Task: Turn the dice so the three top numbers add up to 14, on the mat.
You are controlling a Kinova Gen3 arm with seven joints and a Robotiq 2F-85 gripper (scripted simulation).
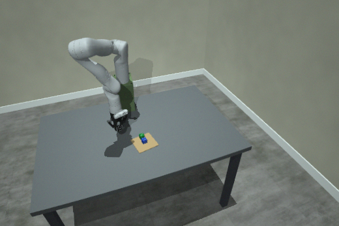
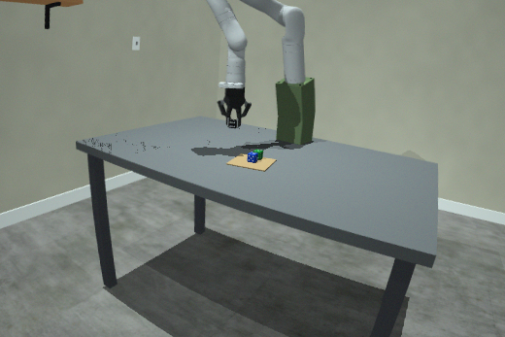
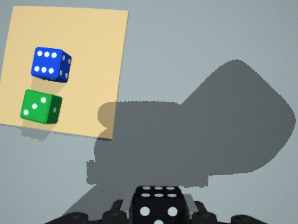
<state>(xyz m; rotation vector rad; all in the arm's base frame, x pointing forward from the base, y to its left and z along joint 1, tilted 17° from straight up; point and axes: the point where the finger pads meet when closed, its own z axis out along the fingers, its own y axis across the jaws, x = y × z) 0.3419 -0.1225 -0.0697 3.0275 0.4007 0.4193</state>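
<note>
Right now the blue die is 14 cm to the left of my hand, 9 cm below it and 8 cm ahead of it. Also, from my hand: tan mat: 14 cm to the left, 11 cm below, 8 cm ahead; then black die: 1 cm below; then green die: 14 cm to the left, 9 cm below, 4 cm ahead.
</note>
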